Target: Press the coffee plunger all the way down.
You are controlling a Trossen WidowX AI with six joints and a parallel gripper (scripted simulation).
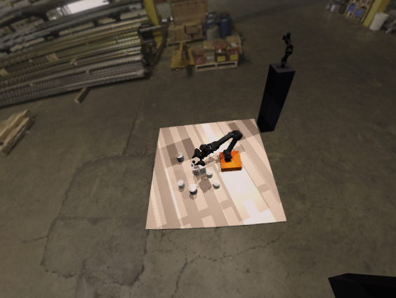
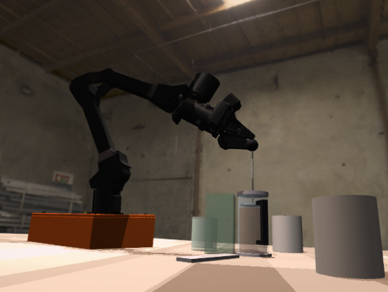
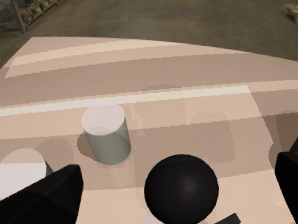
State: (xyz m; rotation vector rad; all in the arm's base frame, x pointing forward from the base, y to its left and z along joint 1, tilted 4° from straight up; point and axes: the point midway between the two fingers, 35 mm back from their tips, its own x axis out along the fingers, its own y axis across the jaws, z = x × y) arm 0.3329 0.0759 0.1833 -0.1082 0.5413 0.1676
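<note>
The coffee press lies 13 cm below my gripper tip and 1 cm to the right of it.
</note>
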